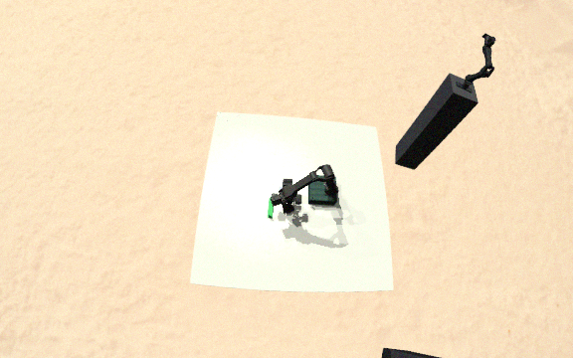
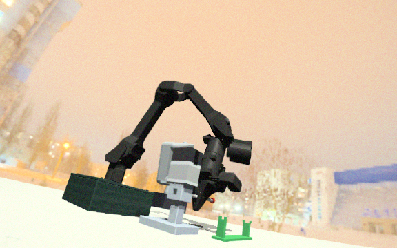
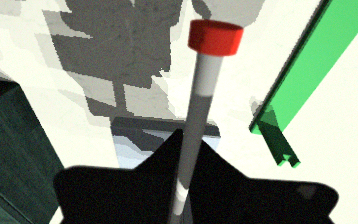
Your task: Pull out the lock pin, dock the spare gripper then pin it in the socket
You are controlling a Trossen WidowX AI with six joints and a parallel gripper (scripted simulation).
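Right now my gripper tip is 70 mm to the left of the grey mount, 10 mm below it and 10 mm short of it. The rest, counted from my gripper tip: spare gripper (80 mm above, 70 mm to the right, 20 mm ahead); then green cradle (80 mm ahead, 60 mm to the left, 20 mm below).
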